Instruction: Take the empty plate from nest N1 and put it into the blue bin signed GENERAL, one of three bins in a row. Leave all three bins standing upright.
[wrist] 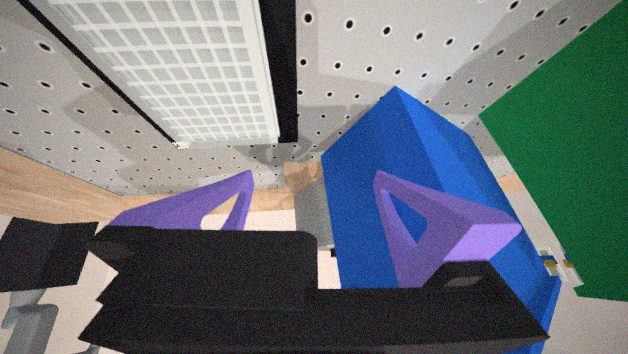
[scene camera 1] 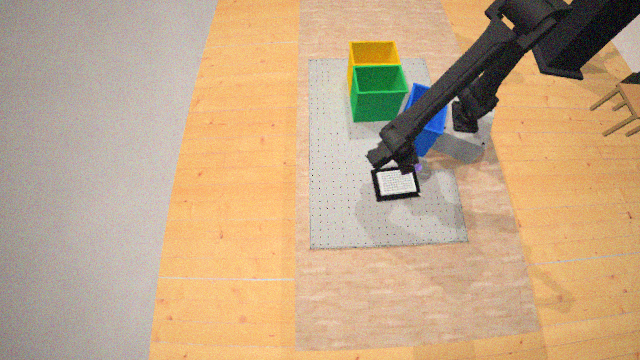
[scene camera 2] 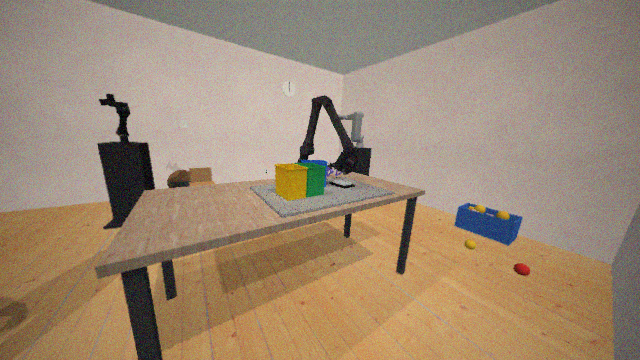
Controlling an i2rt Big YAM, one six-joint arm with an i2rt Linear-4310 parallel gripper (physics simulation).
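Seen in the pictures: gripper, fingertip midpoint: [wrist: 313,177] [scene camera 1: 409,157] [scene camera 2: 331,176]; arm's base at its link origin: [scene camera 1: 463,117].
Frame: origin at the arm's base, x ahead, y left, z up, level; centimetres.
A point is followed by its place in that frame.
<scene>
The white gridded plate [scene camera 1: 396,182] @(x 23.1, y 24.0, z -9.6 cm) [scene camera 2: 343,183] @(x 27.5, y 21.7, z -9.4 cm) [wrist: 205,75] @(x 23.4, y 22.7, z -9.4 cm) lies flat in nest N1, a black frame [scene camera 1: 397,198] @(x 22.4, y 29.4, z -10.9 cm) [wrist: 282,75] @(x 23.3, y 18.4, z -10.8 cm). My gripper [scene camera 2: 334,171] @(x 19.3, y 15.6, z -5.2 cm) [wrist: 313,177] @(x 19.3, y 15.6, z -5.2 cm) is open with nothing between its purple fingers. It is low, beside the nest's edge nearest the blue bin; the arm partly hides it in scene camera 1. The blue bin [scene camera 1: 424,143] @(x 14.6, y 11.1, z -2.7 cm) [wrist: 370,150] @(x 19.6, y 9.9, z -8.0 cm) stands upright, turned at an angle, partly hidden behind the arm. In the wrist view it shows behind the right finger. No sign reading GENERAL is legible.
The green bin [scene camera 1: 377,107] @(x 31.5, y -2.6, z -2.8 cm) [scene camera 2: 315,181] @(x 40.7, y -8.0, z -2.7 cm) [wrist: 575,125] @(x 27.7, y -3.3, z -6.1 cm) stands upright beside the blue bin, and the yellow bin [scene camera 1: 374,46] @(x 33.9, y -27.5, z 4.0 cm) [scene camera 2: 291,182] @(x 43.2, y -24.1, z -1.6 cm) stands upright beyond it. All stand on a grey perforated board [scene camera 1: 340,215] @(x 41.8, y 37.2, z -12.0 cm) [scene camera 2: 295,207] @(x 53.5, y -25.2, z -12.4 cm) on the wooden table [scene camera 1: 400,300] @(x 20.1, y 63.3, z -13.3 cm) [scene camera 2: 195,220] @(x 51.1, y -69.2, z -13.2 cm). My arm passes over the blue bin.
</scene>
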